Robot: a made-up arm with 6 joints.
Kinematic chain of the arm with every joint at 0, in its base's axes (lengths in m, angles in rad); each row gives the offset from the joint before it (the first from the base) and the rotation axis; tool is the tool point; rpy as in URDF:
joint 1: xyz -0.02 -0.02 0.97 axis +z
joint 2: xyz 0.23 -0.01 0 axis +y
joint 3: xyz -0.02 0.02 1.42 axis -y
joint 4: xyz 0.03 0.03 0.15 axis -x
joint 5: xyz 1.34 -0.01 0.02 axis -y
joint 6: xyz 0.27 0 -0.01 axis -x
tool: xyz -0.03 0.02 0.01 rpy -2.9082 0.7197 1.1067
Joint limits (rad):
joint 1: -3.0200..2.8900
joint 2: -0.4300..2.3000
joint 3: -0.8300..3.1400
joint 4: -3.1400..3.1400
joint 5: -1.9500..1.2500
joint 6: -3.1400..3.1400
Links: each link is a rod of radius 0.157 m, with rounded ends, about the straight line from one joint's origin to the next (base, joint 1, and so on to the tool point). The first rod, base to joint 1, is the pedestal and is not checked.
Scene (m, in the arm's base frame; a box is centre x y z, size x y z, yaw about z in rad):
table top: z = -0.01
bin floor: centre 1.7 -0.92 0 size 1.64 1.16 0.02 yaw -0.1
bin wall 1: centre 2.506 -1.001 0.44 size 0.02 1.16 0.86 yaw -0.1
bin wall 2: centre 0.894 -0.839 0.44 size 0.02 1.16 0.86 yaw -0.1
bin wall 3: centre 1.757 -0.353 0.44 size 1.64 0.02 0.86 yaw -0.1
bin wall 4: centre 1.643 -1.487 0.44 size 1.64 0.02 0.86 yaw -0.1
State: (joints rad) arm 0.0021 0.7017 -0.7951 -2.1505 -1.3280 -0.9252
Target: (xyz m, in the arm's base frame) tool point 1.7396 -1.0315 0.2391
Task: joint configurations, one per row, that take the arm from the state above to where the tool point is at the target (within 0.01 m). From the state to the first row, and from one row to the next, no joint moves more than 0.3 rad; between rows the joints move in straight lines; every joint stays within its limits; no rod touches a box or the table.
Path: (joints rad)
1: 0.0166 0.5158 -0.7412 -1.9905 -1.1135 -0.8040
2: 0.0312 0.3300 -0.6874 -1.8304 -0.8991 -0.6828
3: -0.1875 0.3767 -0.5826 -1.9647 -1.0394 -0.7606
4: -0.4061 0.4235 -0.4778 -2.0989 -1.1798 -0.8384
5: -0.6248 0.4703 -0.3730 -2.2332 -1.3201 -0.9162
6: -0.6233 0.6807 -0.3445 -2.2398 -1.2862 -0.9162
7: -0.6218 0.8912 -0.3161 -2.2463 -1.2523 -0.9161
8: -0.6203 1.1016 -0.2876 -2.2529 -1.2184 -0.9161

